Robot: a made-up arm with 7 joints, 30 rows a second.
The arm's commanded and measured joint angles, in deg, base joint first. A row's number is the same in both.
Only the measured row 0 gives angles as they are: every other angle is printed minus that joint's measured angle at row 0.
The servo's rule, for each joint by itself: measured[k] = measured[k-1] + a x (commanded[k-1-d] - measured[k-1]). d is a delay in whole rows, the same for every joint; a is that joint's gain. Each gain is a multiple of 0.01, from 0.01 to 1. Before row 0 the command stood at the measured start. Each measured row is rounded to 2 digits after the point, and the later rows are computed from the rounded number. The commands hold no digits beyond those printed.
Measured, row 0:
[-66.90, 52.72, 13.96, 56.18, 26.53, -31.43, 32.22]
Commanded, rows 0 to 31:
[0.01, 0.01, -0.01, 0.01, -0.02, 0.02, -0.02]
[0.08, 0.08, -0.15, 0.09, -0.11, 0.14, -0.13]
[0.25, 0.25, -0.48, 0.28, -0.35, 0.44, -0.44]
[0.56, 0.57, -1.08, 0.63, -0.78, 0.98, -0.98]
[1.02, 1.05, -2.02, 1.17, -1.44, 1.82, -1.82]
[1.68, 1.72, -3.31, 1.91, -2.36, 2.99, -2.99]
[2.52, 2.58, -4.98, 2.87, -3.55, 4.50, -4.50]
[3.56, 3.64, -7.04, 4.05, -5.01, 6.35, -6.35]
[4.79, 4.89, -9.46, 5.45, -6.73, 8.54, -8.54]
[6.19, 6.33, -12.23, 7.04, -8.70, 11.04, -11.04]
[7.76, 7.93, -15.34, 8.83, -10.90, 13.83, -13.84]
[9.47, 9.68, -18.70, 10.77, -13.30, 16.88, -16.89]
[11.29, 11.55, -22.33, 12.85, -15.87, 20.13, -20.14]
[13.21, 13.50, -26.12, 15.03, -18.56, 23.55, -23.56]
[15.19, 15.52, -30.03, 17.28, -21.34, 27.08, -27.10]
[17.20, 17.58, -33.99, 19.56, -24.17, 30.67, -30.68]
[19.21, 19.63, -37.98, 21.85, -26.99, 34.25, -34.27]
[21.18, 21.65, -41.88, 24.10, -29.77, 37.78, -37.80]
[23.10, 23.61, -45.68, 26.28, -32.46, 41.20, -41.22]
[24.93, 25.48, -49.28, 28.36, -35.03, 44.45, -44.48]
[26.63, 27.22, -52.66, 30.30, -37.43, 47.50, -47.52]
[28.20, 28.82, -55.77, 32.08, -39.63, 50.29, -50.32]
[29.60, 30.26, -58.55, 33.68, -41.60, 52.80, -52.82]
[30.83, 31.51, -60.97, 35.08, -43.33, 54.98, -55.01]
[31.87, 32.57, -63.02, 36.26, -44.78, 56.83, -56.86]
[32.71, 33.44, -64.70, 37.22, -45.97, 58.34, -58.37]
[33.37, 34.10, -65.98, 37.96, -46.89, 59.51, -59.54]
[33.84, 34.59, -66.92, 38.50, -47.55, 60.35, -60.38]
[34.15, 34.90, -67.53, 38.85, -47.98, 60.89, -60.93]
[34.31, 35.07, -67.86, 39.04, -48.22, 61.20, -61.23]
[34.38, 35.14, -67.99, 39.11, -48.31, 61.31, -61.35]
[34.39, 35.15, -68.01, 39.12, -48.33, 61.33, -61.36]
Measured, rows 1 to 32:
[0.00, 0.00, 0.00, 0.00, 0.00, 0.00, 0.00]
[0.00, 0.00, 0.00, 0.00, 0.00, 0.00, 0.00]
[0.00, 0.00, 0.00, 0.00, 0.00, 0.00, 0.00]
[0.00, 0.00, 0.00, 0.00, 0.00, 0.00, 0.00]
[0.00, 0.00, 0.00, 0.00, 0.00, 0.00, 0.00]
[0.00, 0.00, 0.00, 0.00, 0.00, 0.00, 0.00]
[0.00, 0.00, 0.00, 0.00, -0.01, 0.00, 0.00]
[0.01, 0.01, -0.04, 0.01, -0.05, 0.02, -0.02]
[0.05, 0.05, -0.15, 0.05, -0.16, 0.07, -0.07]
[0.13, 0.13, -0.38, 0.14, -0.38, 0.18, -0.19]
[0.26, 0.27, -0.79, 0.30, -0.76, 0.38, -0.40]
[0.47, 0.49, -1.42, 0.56, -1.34, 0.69, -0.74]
[0.78, 0.80, -2.31, 0.93, -2.14, 1.15, -1.23]
[1.20, 1.23, -3.49, 1.43, -3.17, 1.77, -1.90]
[1.74, 1.78, -4.98, 2.07, -4.45, 2.58, -2.76]
[2.41, 2.46, -6.79, 2.87, -5.98, 3.60, -3.84]
[3.21, 3.28, -8.93, 3.82, -7.75, 4.83, -5.14]
[4.15, 4.24, -11.37, 4.93, -9.75, 6.28, -6.67]
[5.22, 5.34, -14.11, 6.20, -11.95, 7.94, -8.42]
[6.42, 6.56, -17.11, 7.61, -14.33, 9.81, -10.39]
[7.74, 7.90, -20.34, 9.16, -16.85, 11.88, -12.56]
[9.16, 9.35, -23.75, 10.82, -19.49, 14.13, -14.92]
[10.67, 10.89, -27.31, 12.58, -22.19, 16.54, -17.44]
[12.25, 12.50, -30.95, 14.42, -24.92, 19.09, -20.09]
[13.88, 14.17, -34.63, 16.32, -27.63, 21.74, -22.84]
[15.54, 15.87, -38.29, 18.25, -30.29, 24.47, -25.65]
[17.20, 17.57, -41.88, 20.18, -32.86, 27.23, -28.49]
[18.85, 19.26, -45.35, 22.08, -35.30, 30.00, -31.33]
[20.46, 20.91, -48.65, 23.94, -37.57, 32.74, -34.12]
[22.02, 22.50, -51.73, 25.72, -39.64, 35.41, -36.84]
[23.50, 24.01, -54.55, 27.41, -41.49, 37.98, -39.44]
[24.88, 25.42, -57.09, 28.98, -43.10, 40.42, -41.90]
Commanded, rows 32 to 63:
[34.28, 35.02, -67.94, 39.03, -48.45, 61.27, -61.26]
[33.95, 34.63, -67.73, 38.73, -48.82, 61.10, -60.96]
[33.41, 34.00, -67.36, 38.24, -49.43, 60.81, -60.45]
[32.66, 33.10, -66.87, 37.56, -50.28, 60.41, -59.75]
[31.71, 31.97, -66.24, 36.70, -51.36, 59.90, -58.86]
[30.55, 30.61, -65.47, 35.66, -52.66, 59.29, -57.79]
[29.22, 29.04, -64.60, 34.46, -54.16, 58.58, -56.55]
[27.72, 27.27, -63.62, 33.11, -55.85, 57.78, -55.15]
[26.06, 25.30, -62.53, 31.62, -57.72, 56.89, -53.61]
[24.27, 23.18, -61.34, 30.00, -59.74, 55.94, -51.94]
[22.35, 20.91, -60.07, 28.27, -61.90, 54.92, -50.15]
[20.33, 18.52, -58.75, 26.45, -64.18, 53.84, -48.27]
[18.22, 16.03, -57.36, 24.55, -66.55, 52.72, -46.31]
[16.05, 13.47, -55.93, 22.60, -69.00, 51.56, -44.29]
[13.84, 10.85, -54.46, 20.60, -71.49, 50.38, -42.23]
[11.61, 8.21, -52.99, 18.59, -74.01, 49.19, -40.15]
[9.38, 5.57, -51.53, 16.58, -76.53, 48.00, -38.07]
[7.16, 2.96, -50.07, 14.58, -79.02, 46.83, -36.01]
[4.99, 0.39, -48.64, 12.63, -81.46, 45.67, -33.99]
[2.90, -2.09, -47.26, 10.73, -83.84, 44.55, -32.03]
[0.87, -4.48, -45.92, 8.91, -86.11, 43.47, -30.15]
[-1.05, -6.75, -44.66, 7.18, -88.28, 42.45, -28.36]
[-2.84, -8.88, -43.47, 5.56, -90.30, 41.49, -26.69]
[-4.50, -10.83, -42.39, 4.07, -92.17, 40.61, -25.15]
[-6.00, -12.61, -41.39, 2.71, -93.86, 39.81, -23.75]
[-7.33, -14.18, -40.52, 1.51, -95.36, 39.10, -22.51]
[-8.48, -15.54, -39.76, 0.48, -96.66, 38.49, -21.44]
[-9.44, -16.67, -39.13, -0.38, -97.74, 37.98, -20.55]
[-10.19, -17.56, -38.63, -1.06, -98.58, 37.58, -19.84]
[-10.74, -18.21, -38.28, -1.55, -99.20, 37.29, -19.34]
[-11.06, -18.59, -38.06, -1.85, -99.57, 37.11, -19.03]
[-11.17, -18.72, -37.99, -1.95, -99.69, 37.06, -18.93]
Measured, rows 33 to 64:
[26.15, 26.72, -59.31, 30.42, -44.46, 42.71, -44.19]
[27.30, 27.90, -61.21, 31.71, -45.57, 44.83, -46.29]
[28.33, 28.95, -62.79, 32.85, -46.44, 46.76, -48.19]
[29.23, 29.87, -64.06, 33.84, -47.08, 48.49, -49.89]
[30.00, 30.66, -65.04, 34.68, -47.52, 50.03, -51.38]
[30.66, 31.33, -65.78, 35.39, -47.81, 51.39, -52.68]
[31.20, 31.88, -66.32, 35.97, -48.04, 52.58, -53.80]
[31.61, 32.29, -66.67, 36.41, -48.32, 53.60, -54.73]
[31.88, 32.55, -66.84, 36.70, -48.72, 54.47, -55.47]
[32.00, 32.63, -66.85, 36.84, -49.28, 55.18, -56.03]
[31.96, 32.53, -66.70, 36.82, -50.03, 55.75, -56.40]
[31.75, 32.24, -66.39, 36.63, -50.98, 56.17, -56.58]
[31.37, 31.76, -65.94, 36.28, -52.12, 56.46, -56.58]
[30.82, 31.09, -65.36, 35.77, -53.46, 56.62, -56.39]
[30.11, 30.22, -64.65, 35.11, -54.99, 56.65, -56.03]
[29.23, 29.16, -63.82, 34.29, -56.70, 56.56, -55.50]
[28.20, 27.92, -62.88, 33.33, -58.57, 56.36, -54.80]
[27.02, 26.51, -61.85, 32.23, -60.59, 56.06, -53.95]
[25.70, 24.94, -60.73, 31.00, -62.74, 55.66, -52.96]
[24.25, 23.22, -59.53, 29.66, -64.99, 55.17, -51.83]
[22.69, 21.36, -58.26, 28.21, -67.33, 54.60, -50.58]
[21.03, 19.39, -56.94, 26.67, -69.73, 53.95, -49.22]
[19.28, 17.32, -55.59, 25.06, -72.18, 53.24, -47.77]
[17.46, 15.17, -54.21, 23.38, -74.64, 52.47, -46.24]
[15.59, 12.95, -52.82, 21.66, -77.10, 51.65, -44.65]
[13.69, 10.69, -51.43, 19.91, -79.53, 50.80, -43.01]
[11.77, 8.41, -50.05, 18.15, -81.90, 49.92, -41.34]
[9.85, 6.14, -48.70, 16.39, -84.20, 49.02, -39.65]
[7.95, 3.89, -47.39, 14.66, -86.40, 48.12, -37.97]
[6.08, 1.68, -46.14, 12.97, -88.48, 47.22, -36.30]
[4.27, -0.46, -44.95, 11.33, -90.42, 46.33, -34.67]
[2.53, -2.52, -43.84, 9.76, -92.20, 45.46, -33.09]

